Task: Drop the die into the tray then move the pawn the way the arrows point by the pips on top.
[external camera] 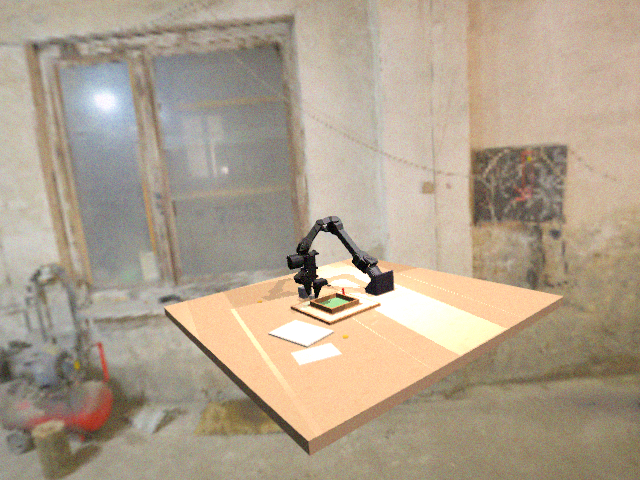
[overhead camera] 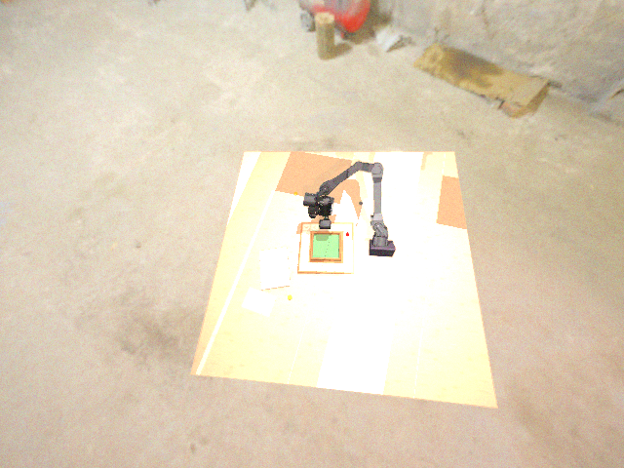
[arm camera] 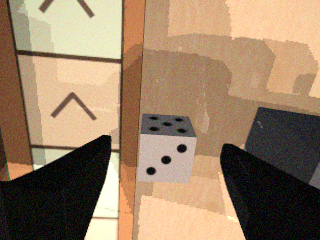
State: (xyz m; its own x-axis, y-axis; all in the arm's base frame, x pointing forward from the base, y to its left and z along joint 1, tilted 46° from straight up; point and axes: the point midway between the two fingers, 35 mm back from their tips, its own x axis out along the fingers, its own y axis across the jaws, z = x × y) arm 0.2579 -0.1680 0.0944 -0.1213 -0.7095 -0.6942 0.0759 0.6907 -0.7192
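The white die is right at my gripper tip. From my gripper tip the other things lie so: grey-blue cube: 1 cm behind, 7 cm to the right, 1 cm above; then red pawn: 11 cm behind, 10 cm to the left, 1 cm above; then green dice tray: 1 cm ahead, 16 cm to the left, 1 cm below.
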